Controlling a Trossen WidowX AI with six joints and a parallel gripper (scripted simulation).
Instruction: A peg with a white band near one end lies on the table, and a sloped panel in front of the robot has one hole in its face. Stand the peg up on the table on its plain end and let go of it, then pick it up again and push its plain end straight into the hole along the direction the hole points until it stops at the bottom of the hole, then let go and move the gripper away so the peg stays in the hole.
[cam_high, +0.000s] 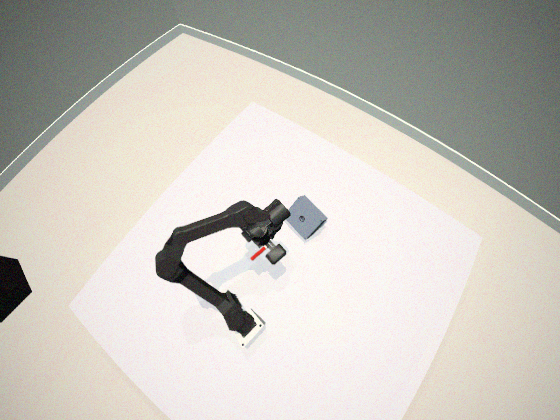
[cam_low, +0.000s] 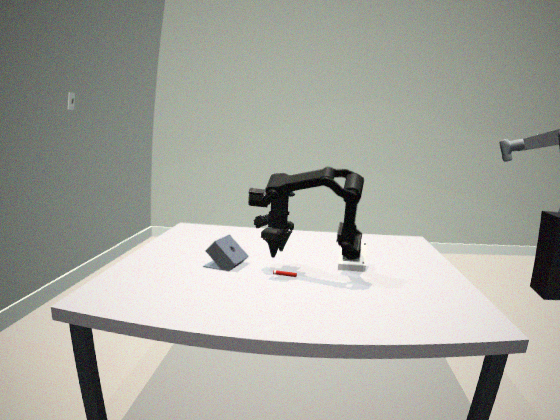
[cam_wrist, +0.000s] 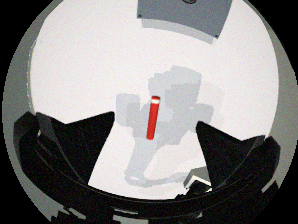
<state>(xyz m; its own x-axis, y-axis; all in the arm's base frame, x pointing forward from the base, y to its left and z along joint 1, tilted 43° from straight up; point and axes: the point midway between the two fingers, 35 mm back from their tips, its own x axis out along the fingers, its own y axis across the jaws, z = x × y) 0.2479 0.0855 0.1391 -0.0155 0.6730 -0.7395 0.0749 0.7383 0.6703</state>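
The red peg lies 6 cm below my gripper tip and 1 cm behind it. From my gripper tip the other things lie so: grey sloped panel 19 cm ahead, 4 cm to the right, 3 cm below.
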